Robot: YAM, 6 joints.
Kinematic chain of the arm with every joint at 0, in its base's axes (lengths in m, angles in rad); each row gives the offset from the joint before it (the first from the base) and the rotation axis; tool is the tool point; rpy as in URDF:
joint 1: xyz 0 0 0.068 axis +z
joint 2: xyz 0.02 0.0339 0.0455 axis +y
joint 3: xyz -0.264 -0.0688 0 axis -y
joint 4: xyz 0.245 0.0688 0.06 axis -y
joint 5: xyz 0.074 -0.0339 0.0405 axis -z
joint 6: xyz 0.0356 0 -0.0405 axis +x
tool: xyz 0 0 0 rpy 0 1.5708 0
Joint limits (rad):
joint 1: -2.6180..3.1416
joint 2: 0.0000..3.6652
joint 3: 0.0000..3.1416
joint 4: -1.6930..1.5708
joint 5: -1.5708..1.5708
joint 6: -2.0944..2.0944
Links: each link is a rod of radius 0.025 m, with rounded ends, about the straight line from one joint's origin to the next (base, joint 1, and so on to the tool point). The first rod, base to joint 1, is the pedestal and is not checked.
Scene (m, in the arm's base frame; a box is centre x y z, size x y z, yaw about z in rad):
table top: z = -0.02
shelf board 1: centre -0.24 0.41 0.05 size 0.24 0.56 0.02 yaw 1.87
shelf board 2: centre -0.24 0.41 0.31 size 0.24 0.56 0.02 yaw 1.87
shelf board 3: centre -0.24 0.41 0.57 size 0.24 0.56 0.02 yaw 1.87
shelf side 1: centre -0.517 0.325 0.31 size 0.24 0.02 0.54 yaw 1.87
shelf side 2: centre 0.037 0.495 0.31 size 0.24 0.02 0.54 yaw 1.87
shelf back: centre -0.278 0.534 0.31 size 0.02 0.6 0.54 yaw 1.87
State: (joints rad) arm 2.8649 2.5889 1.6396 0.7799 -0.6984 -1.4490
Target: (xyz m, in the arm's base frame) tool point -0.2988 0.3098 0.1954
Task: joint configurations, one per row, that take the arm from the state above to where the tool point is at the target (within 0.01 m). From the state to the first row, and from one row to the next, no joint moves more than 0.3 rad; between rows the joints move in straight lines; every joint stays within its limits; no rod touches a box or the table.
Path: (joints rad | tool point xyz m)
1: 2.8709 2.4960 1.4322 0.7139 -0.8660 -1.6641 | -0.4827 0.1058 0.0540
2: 2.8768 2.4031 1.2249 0.6478 -1.0336 -1.8793 | -0.4365 0.0867 0.0412
3: 2.8828 2.3101 1.0175 0.5818 -1.2013 -2.0944 | -0.3842 0.0674 0.0328
4: 2.6821 2.2046 1.0490 0.6551 -1.0564 -1.8793 | -0.3815 0.1542 0.0823
5: 2.4814 2.0990 1.0804 0.7284 -0.9116 -1.6641 | -0.3525 0.2381 0.1370
6: 2.2807 1.9934 1.1118 0.8017 -0.7667 -1.4490 | -0.2988 0.3098 0.1954

